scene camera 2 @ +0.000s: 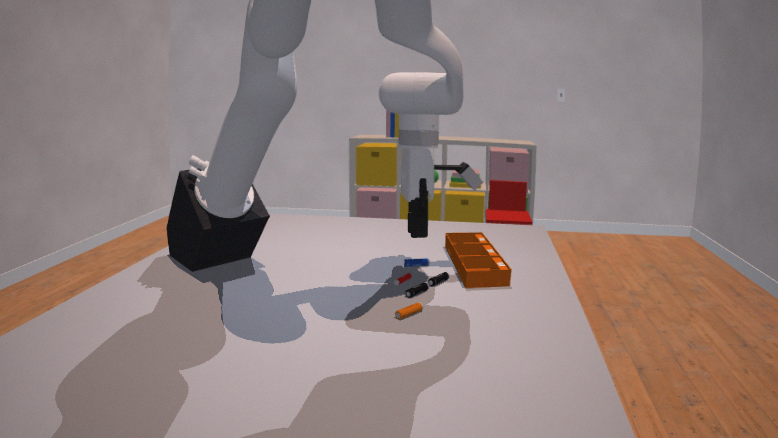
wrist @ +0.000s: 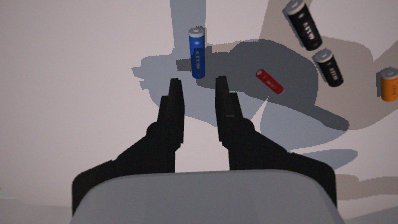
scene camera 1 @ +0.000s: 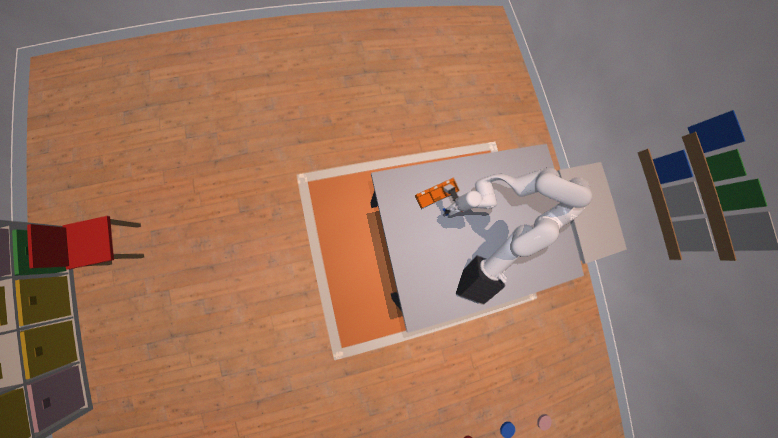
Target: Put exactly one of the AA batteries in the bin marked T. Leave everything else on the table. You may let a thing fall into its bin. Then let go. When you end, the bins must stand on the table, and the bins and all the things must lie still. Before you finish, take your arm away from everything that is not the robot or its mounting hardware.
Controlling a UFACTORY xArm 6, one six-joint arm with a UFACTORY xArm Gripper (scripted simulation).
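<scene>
The gripper (scene camera 2: pixel 417 234) (wrist: pixel 199 91) is visible to scene camera 2 and to the wrist view. Scene camera 2 also shows an orange bin tray (scene camera 2: pixel 497 273); in the wrist view the tray is out of frame.
</scene>
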